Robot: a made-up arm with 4 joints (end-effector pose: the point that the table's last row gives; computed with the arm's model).
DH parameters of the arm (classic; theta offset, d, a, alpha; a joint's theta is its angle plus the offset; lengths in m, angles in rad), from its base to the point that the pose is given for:
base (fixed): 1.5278 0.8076 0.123 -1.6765
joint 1: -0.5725 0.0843 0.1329 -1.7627
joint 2: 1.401 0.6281 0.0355 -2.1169
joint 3: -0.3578 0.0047 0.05 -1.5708
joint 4: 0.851 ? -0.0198 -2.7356
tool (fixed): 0.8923 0.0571 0 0
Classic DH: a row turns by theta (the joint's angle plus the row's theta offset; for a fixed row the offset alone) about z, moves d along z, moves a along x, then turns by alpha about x.
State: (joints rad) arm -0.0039 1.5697 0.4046 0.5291
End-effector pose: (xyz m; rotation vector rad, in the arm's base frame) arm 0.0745 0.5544 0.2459 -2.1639 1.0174 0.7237
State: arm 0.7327 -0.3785 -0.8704 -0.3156
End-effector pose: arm 0.0829 0.0902 0.1340 2.1023 -0.7748 -0.9848
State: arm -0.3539 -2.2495 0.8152 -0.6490
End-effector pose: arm 0.0549 0.8249 0.5665 -1.2018 -1.8233 -1.3742
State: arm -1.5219 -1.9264 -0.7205 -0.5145
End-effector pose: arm 0.0804 0.6511 1.2425 -2.1613 -0.4315 -0.9103
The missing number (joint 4, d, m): -0.0575
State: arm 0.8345 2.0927 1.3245 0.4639
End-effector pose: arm 0.0250 -0.0341 0.1657 1.8165 -1.6280 0.2226
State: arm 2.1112 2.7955 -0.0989 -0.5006
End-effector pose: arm 0.0187 -0.5915 0.6173 -0.1920 2.1108 -1.3363
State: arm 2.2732 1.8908 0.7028 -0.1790
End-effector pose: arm -0.0401 -0.5861 0.8492 0.7976 -1.3797 1.5199
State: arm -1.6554 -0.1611 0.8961 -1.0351
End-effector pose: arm 0.1372 0.5540 1.3510 -0.5469 0.7387 0.0149
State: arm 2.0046 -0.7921 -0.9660 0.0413
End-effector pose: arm 0.0223 -0.5186 0.6596 0.7326 -0.7413 -0.8454
